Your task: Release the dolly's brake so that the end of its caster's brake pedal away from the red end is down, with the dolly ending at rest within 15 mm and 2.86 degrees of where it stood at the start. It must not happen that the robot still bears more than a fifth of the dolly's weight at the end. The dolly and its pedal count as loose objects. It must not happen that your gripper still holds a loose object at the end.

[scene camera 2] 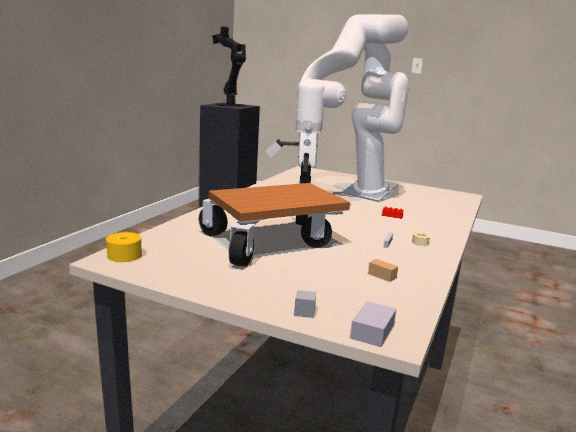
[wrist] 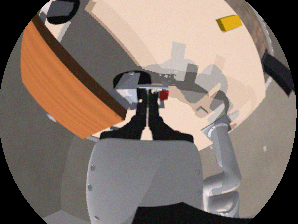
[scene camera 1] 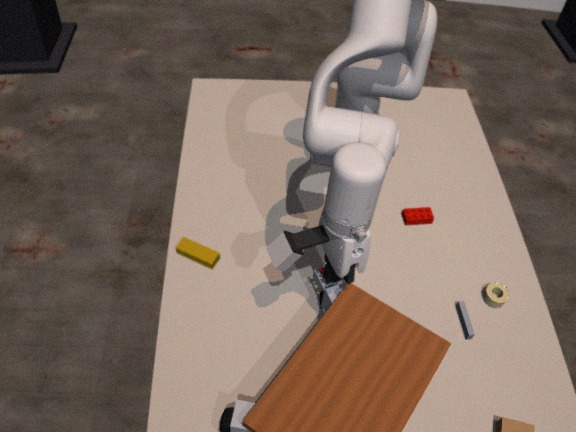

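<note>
My gripper is visible, including in scene camera 2 and in the wrist view. I also see a lilac block, a yellow block and a yellow cylinder.
</note>
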